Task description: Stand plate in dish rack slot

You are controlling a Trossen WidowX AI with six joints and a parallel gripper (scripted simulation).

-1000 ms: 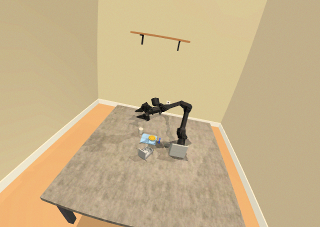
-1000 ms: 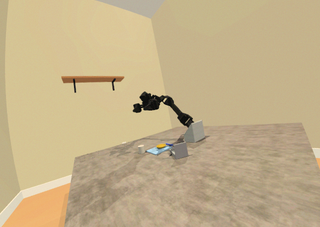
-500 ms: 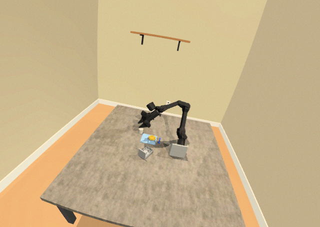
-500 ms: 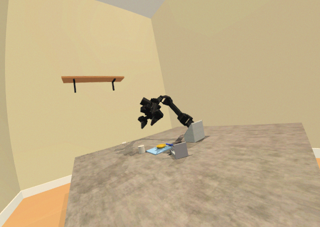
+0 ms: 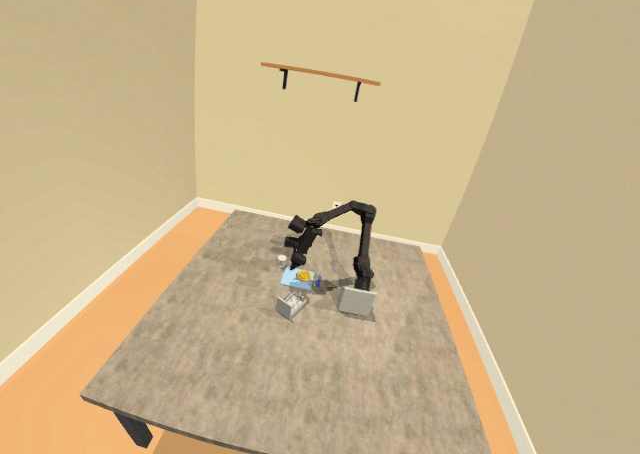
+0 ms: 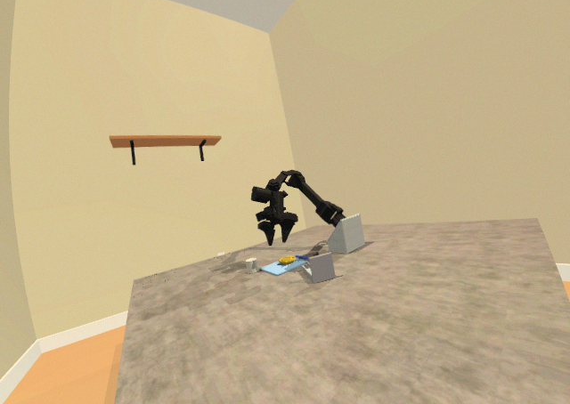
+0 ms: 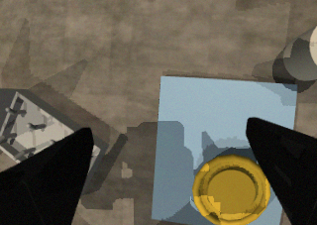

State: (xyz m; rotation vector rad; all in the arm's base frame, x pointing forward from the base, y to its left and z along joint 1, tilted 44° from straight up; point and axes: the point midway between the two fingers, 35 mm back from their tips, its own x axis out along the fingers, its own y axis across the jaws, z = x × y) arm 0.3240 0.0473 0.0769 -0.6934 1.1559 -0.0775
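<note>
My gripper tip is now 90 mm above the yellow plate, 60 mm to the left of it and 60 mm past it. Round my gripper tip: white cup 110 mm to the right, 80 mm below, 80 mm ahead; then light blue mat 100 mm below, 50 mm to the right, 30 mm behind; then grey dish rack 140 mm to the left, 80 mm below, 70 mm behind.
</note>
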